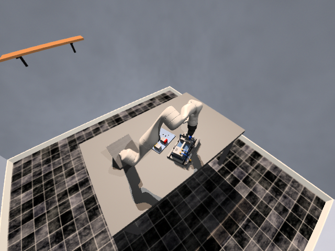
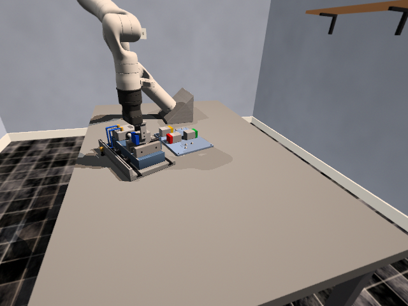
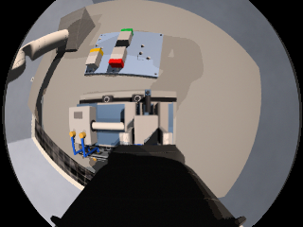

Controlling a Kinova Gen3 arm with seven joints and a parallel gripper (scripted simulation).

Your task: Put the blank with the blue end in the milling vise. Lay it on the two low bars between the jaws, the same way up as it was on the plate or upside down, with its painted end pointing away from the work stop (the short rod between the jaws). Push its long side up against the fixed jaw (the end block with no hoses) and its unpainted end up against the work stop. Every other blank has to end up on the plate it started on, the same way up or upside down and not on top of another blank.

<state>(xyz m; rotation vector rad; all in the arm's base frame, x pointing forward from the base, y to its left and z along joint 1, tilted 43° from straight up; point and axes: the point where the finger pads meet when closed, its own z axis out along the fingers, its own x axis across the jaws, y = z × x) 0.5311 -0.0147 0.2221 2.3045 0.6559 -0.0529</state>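
Right now my hand is 20 mm above the blue-ended blank. The rest, counted from my hand: light blue plate 190 mm behind, 180 mm to the left, 130 mm below; then red-ended blank 170 mm behind, 140 mm to the left, 110 mm below; then fixed jaw 60 mm below, 30 mm ahead, 20 mm to the left.
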